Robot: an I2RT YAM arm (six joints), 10 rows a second.
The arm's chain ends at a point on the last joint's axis. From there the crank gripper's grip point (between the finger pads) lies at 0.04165 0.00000 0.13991 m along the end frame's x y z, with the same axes.
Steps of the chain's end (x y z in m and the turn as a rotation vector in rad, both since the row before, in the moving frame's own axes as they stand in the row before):
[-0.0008 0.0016 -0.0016 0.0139 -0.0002 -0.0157]
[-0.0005 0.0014 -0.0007 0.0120 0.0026 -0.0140]
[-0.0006 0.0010 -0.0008 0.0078 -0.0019 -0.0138]
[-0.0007 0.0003 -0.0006 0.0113 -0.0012 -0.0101]
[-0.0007 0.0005 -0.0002 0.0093 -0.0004 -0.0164]
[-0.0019 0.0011 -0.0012 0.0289 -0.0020 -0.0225]
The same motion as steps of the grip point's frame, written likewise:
[-0.0008 -0.0010 -0.0016 0.0139 -0.0002 -0.0157]
[-0.0002 -0.0009 -0.0008 0.0120 0.0026 -0.0140]
[-0.0009 -0.0007 -0.0007 0.0078 -0.0019 -0.0138]
[-0.0009 -0.0017 -0.0006 0.0113 -0.0012 -0.0101]
[-0.0008 -0.0015 -0.0002 0.0093 -0.0004 -0.0164]
[-0.0022 -0.0039 -0.0012 0.0289 -0.0020 -0.0225]

